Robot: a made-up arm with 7 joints.
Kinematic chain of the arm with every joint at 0, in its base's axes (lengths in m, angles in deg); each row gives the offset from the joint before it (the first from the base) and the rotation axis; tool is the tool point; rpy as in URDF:
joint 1: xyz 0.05 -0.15 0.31 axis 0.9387 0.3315 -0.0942
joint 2: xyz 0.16 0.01 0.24 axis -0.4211 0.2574 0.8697
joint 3: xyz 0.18 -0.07 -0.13 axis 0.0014 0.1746 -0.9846
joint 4: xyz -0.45 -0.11 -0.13 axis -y
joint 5: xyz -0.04 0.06 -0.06 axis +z
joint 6: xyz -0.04 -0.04 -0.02 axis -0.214 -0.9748 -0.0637
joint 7: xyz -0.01 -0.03 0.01 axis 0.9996 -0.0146 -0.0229
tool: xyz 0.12 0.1 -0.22 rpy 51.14 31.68 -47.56
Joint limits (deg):
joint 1: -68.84..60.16
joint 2: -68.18..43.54
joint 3: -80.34..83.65
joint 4: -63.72..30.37
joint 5: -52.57..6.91
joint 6: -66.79..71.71
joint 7: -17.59..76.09
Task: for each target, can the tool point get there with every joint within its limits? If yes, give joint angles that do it. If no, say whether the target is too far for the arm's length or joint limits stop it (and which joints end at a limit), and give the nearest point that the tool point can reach.
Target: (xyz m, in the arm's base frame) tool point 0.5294 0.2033 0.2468
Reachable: yes | joints -47.85 -43.78 67.65 -12.36 0.66 31.53 41.89
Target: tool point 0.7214 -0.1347 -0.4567
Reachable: no: joint limits stop it (at a limit: joint 1, joint 2, joint 3, joint 5, joint 7) | nearest point 0.6468 -0.1854 -0.4002 | short by 0.106 m
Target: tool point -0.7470 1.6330 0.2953
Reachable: no: too far | nearest point -0.0842 0.5058 0.2912 | short by 1.308 m
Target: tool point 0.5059 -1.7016 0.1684
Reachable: no: too far | nearest point 0.4290 -0.9922 0.2173 | short by 0.715 m
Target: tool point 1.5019 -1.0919 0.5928
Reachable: no: too far | nearest point 0.8158 -0.8056 0.5059 | short by 0.749 m
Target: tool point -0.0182 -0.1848 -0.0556
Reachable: yes | joints 8.34 -29.70 -41.12 -19.16 -5.25 -3.24 31.02
